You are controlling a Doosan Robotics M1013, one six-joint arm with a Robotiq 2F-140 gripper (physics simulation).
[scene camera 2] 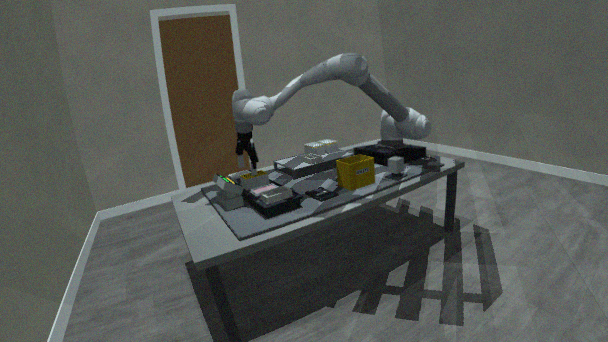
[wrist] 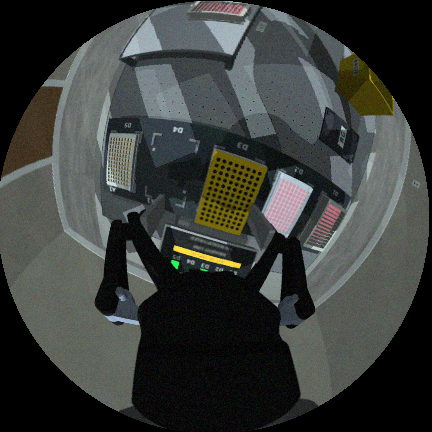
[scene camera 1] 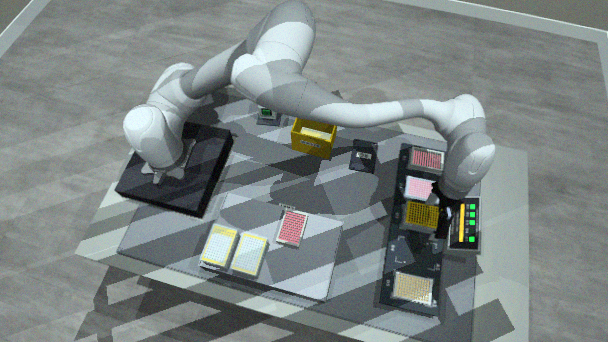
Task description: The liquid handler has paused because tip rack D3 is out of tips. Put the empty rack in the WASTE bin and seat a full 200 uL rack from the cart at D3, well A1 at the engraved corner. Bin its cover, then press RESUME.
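Places are measured from the arm's base along level axes (x ahead, y left, z up), in metres.
Pixels of known places: gripper, fingertip midpoint: (scene camera 2: 247, 171) (wrist: 207, 208) (scene camera 1: 431, 221); arm's base, link origin: (scene camera 2: 392, 147) (scene camera 1: 170, 157).
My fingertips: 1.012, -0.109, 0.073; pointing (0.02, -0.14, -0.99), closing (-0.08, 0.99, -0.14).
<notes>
For each thing: its top centre in the pictures, then the offset to it from my fingertips, as dx, dy, dz. "pt": a spot on its surface instead.
- yellow rack, top centre: (wrist: 228, 196) (scene camera 1: 424, 214) (scene camera 2: 253, 174) -0.019, +0.027, -0.018
- yellow WASTE bin, top centre: (scene camera 1: 314, 124) (scene camera 2: 355, 159) -0.461, +0.317, +0.001
- cart, top centre: (scene camera 1: 272, 242) (scene camera 2: 313, 156) -0.528, -0.155, -0.068
- screen panel, surface spot: (wrist: 207, 250) (scene camera 1: 457, 223) pt +0.099, +0.018, -0.022
- pink rack, top centre: (wrist: 285, 208) (scene camera 1: 423, 188) (scene camera 2: 264, 188) -0.014, +0.151, -0.064
- red-striped rack, top centre: (wrist: 326, 228) (scene camera 1: 427, 158) (scene camera 2: 275, 191) -0.008, +0.275, -0.047
- tan rack, top centre: (wrist: 118, 160) (scene camera 1: 413, 287) (scene camera 2: 239, 173) -0.032, -0.221, -0.064
- red rack, top centre: (scene camera 1: 292, 226) (scene camera 2: 311, 156) -0.469, -0.092, -0.043
- dark labelled pad, surface spot: (wrist: 340, 135) (scene camera 1: 364, 156) pt -0.246, +0.282, -0.125
The yellow rack (scene camera 1: 422, 215) (scene camera 2: 254, 176) (wrist: 231, 192) sits at D3 and shows dark, empty holes. My gripper (scene camera 1: 444, 212) (scene camera 2: 248, 165) (wrist: 207, 208) is open and empty, low over the panel end of this rack. In the wrist view its fingers stand wide on either side of the rack's near end. The yellow WASTE bin (scene camera 1: 312, 145) (scene camera 2: 356, 172) (wrist: 360, 85) holds a pale flat thing. Two yellow-edged racks with whitish tops (scene camera 1: 219, 245) (scene camera 1: 250, 253) stand on the cart (scene camera 1: 310, 275); their covers are hard to make out. The screen panel (scene camera 1: 463, 225) (wrist: 207, 250) is partly hidden by the gripper.
Beside D3, a pink rack (scene camera 1: 419, 188) (wrist: 287, 202) sits at D2 and a red-striped rack (scene camera 1: 427, 159) (wrist: 325, 225) at D1. A tan rack (scene camera 1: 413, 288) (wrist: 121, 162) sits at D5. A red rack (scene camera 1: 292, 227) lies on the cart. A dark labelled pad (scene camera 1: 363, 156) (wrist: 340, 135) lies near the bin.
</notes>
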